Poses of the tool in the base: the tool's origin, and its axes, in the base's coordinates. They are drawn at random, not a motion.
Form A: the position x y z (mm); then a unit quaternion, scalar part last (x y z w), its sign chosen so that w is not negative.
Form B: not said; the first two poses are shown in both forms.
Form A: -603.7 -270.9 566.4 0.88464 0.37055 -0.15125 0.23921
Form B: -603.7 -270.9 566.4 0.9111 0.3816 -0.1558 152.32
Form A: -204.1 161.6 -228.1 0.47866 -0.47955 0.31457 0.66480
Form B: -204.1 161.6 -228.1 0.6408 -0.6420 0.4211 96.67
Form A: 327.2 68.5 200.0 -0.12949 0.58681 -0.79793 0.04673
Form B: 327.2 68.5 200.0 -0.1296 0.5875 -0.7988 174.64
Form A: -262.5 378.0 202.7 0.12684 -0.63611 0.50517 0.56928
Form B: -262.5 378.0 202.7 0.1543 -0.7737 0.6145 110.60
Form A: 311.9 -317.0 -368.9 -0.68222 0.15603 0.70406 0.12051
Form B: 311.9 -317.0 -368.9 -0.6872 0.1572 0.7092 166.16
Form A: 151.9 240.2 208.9 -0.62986 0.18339 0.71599 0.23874
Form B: 151.9 240.2 208.9 -0.6486 0.1889 0.7373 152.38
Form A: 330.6 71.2 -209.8 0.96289 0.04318 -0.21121 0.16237
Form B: 330.6 71.2 -209.8 0.9758 0.0438 -0.2141 161.31
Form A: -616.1 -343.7 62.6 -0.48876 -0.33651 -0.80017 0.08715
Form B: -616.1 -343.7 62.6 -0.4906 -0.3378 -0.8032 170.00
